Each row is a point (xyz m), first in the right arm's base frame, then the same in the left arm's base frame.
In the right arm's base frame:
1: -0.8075 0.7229 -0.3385
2: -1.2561 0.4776 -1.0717
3: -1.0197 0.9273 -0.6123
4: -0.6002 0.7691 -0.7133
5: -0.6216 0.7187 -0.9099
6: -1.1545 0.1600 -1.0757
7: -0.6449 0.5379 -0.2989
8: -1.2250 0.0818 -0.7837
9: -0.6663 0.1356 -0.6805
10: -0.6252 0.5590 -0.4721
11: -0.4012 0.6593 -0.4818
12: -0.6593 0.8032 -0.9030
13: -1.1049 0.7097 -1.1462
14: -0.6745 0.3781 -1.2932
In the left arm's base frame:
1: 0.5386 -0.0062 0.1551
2: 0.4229 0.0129 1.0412
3: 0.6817 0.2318 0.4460
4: 0.2469 0.2740 0.3033
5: 0.1510 0.3210 0.4772
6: 0.1817 -0.2170 1.0545
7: 0.3402 -0.1298 0.0680
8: 0.3201 -0.4433 0.8931
9: -0.0185 -0.2837 0.4624
10: 0.2613 -0.0230 0.1828
11: 0.1441 0.1305 0.0311
12: 0.2256 0.3762 0.4758
13: 0.3994 0.2849 0.9531
14: -0.1533 0.2095 0.8781

